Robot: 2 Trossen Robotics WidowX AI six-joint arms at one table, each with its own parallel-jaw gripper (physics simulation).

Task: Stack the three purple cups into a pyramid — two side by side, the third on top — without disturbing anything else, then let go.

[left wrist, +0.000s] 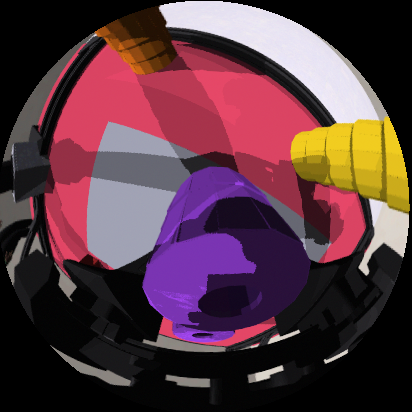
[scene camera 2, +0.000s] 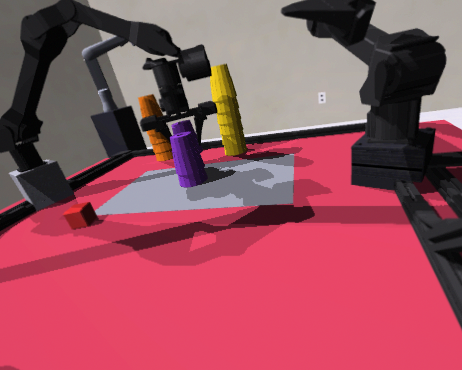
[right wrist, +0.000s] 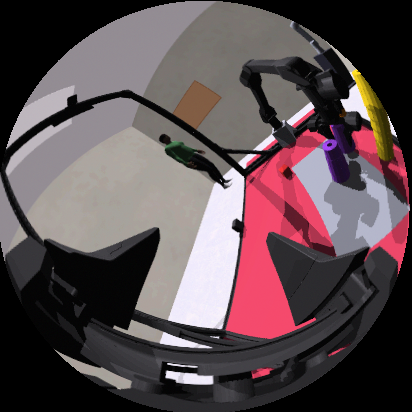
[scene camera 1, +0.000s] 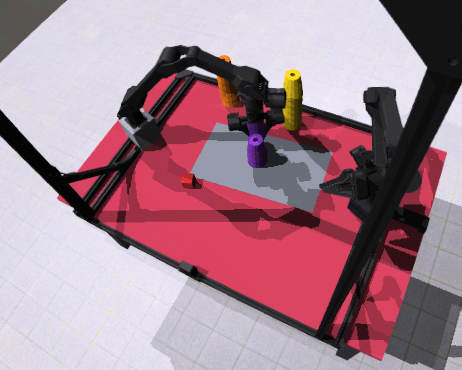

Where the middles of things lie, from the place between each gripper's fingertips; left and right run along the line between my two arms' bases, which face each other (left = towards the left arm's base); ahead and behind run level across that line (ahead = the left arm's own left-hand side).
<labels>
I see the grey mat [scene camera 2: 269,180] 190 mm ahead of my right hand, 260 mm to the left of it and 300 mm below it.
My left hand is 70 mm past the grey mat, 70 mm above it and 40 mm to the left of it.
</labels>
